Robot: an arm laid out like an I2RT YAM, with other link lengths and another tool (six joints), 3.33 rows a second.
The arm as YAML. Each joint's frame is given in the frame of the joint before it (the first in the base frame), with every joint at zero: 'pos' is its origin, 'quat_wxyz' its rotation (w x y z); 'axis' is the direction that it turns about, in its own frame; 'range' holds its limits. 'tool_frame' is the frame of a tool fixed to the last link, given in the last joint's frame.
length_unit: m
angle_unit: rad
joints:
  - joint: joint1
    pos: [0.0, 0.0, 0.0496]
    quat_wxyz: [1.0, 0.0, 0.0, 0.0]
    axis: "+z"
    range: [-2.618, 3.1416]
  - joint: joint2
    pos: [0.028, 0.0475, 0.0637]
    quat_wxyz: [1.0, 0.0, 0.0, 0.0]
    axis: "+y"
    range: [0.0, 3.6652]
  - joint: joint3
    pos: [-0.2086, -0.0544, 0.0]
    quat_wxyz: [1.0, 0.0, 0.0, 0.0]
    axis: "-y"
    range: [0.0, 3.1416]
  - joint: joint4
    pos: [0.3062, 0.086, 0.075]
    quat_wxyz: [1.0, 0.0, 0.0, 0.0]
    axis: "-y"
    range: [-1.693, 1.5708]
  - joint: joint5
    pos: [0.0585, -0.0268, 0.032]
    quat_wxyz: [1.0, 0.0, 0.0, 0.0]
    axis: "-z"
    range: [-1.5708, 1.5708]
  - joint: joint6
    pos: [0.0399, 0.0, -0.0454]
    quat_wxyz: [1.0, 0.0, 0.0, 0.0]
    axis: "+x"
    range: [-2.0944, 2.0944]
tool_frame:
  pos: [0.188, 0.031, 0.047]
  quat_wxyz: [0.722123, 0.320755, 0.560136, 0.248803]
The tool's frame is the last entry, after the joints.
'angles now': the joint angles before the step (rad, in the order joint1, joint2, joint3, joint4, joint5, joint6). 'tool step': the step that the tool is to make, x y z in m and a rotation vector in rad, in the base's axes. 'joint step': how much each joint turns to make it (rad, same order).
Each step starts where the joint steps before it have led.
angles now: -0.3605, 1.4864, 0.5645, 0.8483, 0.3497, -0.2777
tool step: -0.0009, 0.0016, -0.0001, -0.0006, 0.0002, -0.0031
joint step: 0.0060, -0.0045, -0.0047, 0.0002, 0.0092, 0.0000
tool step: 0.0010, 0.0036, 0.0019, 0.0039, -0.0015, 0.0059
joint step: 0.0079, -0.0095, 0.0000, -0.0110, 0.0016, 0.0046
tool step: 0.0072, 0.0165, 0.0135, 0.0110, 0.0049, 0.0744
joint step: 0.0028, -0.0702, 0.0016, -0.0811, -0.0720, 0.0031
